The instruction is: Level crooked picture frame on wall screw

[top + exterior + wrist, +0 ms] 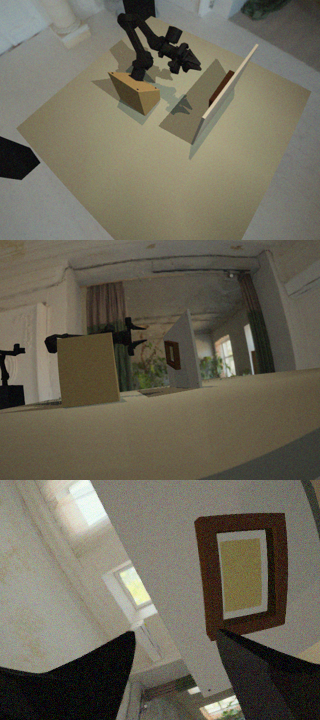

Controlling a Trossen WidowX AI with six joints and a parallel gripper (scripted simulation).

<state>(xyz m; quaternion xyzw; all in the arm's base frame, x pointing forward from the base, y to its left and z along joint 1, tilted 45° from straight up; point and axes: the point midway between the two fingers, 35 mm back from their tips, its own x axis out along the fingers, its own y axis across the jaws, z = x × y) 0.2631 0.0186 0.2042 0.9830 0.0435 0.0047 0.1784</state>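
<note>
Right now the brown picture frame is 130 mm ahead of my gripper tip, 30 mm to the left of it and 110 mm below it. The rest, counted from my gripper tip: white wall panel: 140 mm ahead, 20 mm to the left, 120 mm below.
</note>
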